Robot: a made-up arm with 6 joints. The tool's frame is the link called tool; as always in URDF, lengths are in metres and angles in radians. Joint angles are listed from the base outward.
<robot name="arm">
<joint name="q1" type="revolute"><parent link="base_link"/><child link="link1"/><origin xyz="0.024 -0.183 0.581" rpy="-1.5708 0 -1.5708"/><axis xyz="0 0 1"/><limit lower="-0.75" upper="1.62"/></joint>
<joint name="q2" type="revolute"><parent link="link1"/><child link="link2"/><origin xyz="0.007 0.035 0.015" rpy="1.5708 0 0"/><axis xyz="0 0 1"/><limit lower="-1.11" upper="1.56"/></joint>
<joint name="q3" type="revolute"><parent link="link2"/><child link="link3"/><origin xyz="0.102 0.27 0.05" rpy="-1.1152 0.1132 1.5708"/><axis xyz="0 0 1"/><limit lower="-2.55" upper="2.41"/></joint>
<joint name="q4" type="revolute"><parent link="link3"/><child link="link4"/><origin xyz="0.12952 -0.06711 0.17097" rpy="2.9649 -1.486 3.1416"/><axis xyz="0 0 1"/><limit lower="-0.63" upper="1.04"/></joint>
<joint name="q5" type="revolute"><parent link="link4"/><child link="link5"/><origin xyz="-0.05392 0.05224 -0.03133" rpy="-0.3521 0.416 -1.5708"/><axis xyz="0 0 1"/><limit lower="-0.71" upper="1.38"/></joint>
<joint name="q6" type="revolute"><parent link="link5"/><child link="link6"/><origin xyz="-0.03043 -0.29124 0.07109" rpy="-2.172 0.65 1.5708"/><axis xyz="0 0 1"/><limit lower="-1.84" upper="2.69"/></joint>
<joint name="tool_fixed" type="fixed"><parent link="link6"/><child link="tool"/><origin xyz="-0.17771 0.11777 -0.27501" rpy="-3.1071 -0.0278 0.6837"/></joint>
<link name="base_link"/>
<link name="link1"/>
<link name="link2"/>
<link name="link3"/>
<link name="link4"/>
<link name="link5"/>
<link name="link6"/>
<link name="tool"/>
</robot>
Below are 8 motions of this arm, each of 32 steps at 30 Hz.
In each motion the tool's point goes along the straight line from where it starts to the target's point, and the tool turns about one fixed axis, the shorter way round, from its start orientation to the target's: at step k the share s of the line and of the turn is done. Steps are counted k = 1, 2, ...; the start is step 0. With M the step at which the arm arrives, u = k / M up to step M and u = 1 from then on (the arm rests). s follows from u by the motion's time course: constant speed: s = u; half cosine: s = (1 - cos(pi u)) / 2; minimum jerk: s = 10 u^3 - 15 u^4 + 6 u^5.
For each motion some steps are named. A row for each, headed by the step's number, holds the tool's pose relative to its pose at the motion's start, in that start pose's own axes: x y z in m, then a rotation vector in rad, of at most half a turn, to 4 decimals.
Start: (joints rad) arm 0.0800 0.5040 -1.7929 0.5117 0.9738 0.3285
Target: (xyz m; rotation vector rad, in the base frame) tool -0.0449 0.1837 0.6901 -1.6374 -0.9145 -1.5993
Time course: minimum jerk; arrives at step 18
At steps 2, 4, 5, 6, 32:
2: -0.0015 0.0027 0.0013 -0.0082 -0.0060 -0.0019
4: -0.0100 0.0177 0.0087 -0.0541 -0.0395 -0.0124
5: -0.0176 0.0313 0.0154 -0.0955 -0.0698 -0.0220
6: -0.0274 0.0488 0.0239 -0.1485 -0.1086 -0.0342
32: -0.1307 0.2323 0.1141 -0.7075 -0.5174 -0.1628

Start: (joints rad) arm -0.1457 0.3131 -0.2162 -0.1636 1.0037 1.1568
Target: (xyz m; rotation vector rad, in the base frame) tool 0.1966 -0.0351 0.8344 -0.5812 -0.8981 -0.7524
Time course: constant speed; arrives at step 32
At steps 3, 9, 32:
3: -0.0155 0.0206 0.0020 0.0000 -0.0145 -0.0337
9: -0.0464 0.0618 0.0059 0.0001 -0.0436 -0.1011
32: -0.1651 0.2196 0.0210 0.0002 -0.1551 -0.3596

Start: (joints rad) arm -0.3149 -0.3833 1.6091 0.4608 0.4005 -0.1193
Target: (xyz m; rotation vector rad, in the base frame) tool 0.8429 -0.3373 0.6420 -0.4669 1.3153 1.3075
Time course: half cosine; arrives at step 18
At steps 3, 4, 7, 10, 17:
3: 0.0042 0.0015 0.0066 -0.0171 -0.0023 0.0150
4: 0.0073 0.0026 0.0115 -0.0298 -0.0040 0.0262
7: 0.0207 0.0072 0.0322 -0.0839 -0.0112 0.0737
10: 0.0369 0.0128 0.0575 -0.1497 -0.0201 0.1315
17: 0.0623 0.0217 0.0972 -0.2531 -0.0339 0.2223

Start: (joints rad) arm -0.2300 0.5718 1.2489 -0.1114 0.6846 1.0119
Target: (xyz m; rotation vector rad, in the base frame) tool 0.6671 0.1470 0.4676 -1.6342 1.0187 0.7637
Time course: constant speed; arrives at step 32
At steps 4, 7, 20, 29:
4: 0.0277 0.0252 -0.0028 -0.0639 0.0586 0.0266
7: 0.0485 0.0440 -0.0050 -0.1117 0.1025 0.0466
20: 0.1386 0.1259 -0.0142 -0.3193 0.2928 0.1332
29: 0.2009 0.1825 -0.0206 -0.4630 0.4246 0.1931

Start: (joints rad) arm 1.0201 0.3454 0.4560 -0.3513 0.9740 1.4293
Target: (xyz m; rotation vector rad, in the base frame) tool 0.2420 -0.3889 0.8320 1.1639 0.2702 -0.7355
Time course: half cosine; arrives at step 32
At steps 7, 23, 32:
7: -0.0274 0.0137 0.0039 0.0721 0.0212 -0.0511
23: -0.1972 0.0989 0.0282 0.5194 0.1526 -0.3682
32: -0.2413 0.1210 0.0346 0.6356 0.1867 -0.4506

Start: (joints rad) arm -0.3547 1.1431 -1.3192 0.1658 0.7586 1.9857
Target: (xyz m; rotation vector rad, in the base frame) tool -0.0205 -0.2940 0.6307 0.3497 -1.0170 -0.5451
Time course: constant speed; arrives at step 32
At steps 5, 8, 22, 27, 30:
5: 0.0269 -0.0061 -0.0154 0.0049 0.0569 0.1007
8: 0.0430 -0.0097 -0.0246 0.0079 0.0911 0.1611
22: 0.1182 -0.0268 -0.0676 0.0218 0.2505 0.4429
27: 0.1450 -0.0328 -0.0830 0.0267 0.3074 0.5436
30: 0.1611 -0.0365 -0.0922 0.0297 0.3416 0.6040

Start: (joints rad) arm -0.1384 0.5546 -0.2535 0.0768 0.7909 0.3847
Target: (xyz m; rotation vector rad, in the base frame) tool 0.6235 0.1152 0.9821 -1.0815 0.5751 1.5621
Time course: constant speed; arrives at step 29
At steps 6, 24, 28, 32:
6: 0.0833 0.0535 -0.0076 -0.0090 0.0576 0.3110
24: 0.3331 0.2139 -0.0305 -0.0362 0.2303 1.2439
28: 0.3886 0.2496 -0.0356 -0.0422 0.2687 1.4512
32: 0.4024 0.2585 -0.0368 -0.0437 0.2783 1.5030

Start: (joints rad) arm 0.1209 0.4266 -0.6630 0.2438 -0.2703 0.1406
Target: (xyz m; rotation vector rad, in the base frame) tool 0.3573 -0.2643 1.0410 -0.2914 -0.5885 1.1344
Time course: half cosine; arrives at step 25
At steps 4, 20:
4: 0.0203 0.0239 0.0064 -0.0080 0.0066 0.0867
20: 0.2971 0.3499 0.0934 -0.1168 0.0968 1.2673

